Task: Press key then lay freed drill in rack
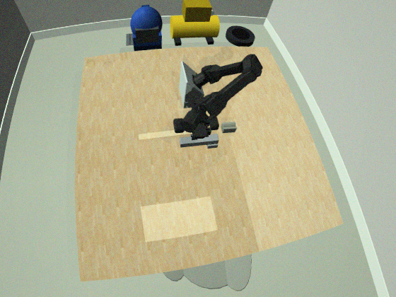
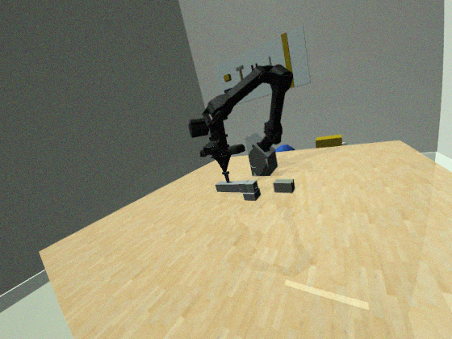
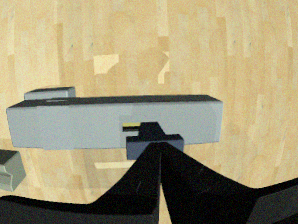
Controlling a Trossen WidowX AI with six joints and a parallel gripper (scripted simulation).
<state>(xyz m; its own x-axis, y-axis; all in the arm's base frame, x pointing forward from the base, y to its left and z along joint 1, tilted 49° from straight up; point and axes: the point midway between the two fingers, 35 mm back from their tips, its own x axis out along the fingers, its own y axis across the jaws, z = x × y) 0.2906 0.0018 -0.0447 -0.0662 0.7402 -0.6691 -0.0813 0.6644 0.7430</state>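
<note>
Right now my gripper tip is 3 cm above the dark key. The rest, counted from my gripper tip: drill bit 1 cm behind, 6 cm to the left, 6 cm below; then rack 9 cm behind, 20 cm to the left, 9 cm below.
</note>
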